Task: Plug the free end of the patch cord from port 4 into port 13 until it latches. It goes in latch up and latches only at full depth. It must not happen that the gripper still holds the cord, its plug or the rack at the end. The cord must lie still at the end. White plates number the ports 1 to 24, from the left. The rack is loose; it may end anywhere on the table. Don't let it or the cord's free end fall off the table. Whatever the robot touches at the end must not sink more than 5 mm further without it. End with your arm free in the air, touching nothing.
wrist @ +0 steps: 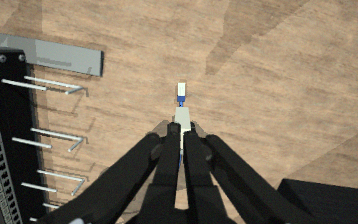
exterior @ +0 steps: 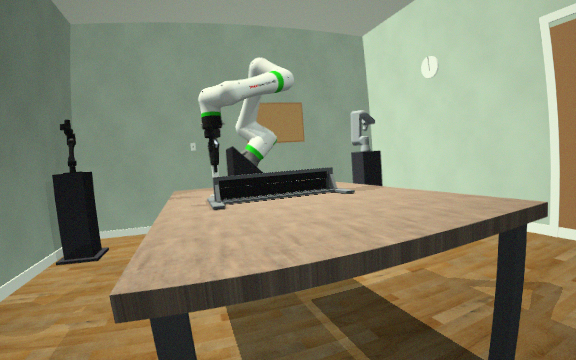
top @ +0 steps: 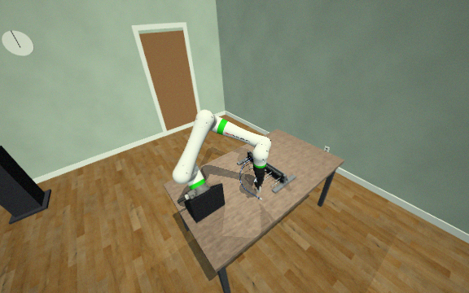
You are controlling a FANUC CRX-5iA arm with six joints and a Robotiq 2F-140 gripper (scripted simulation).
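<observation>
Now: hand 10 mm short of the free end of patch cord, 20 mm to the left of it and 110 mm above it.
</observation>
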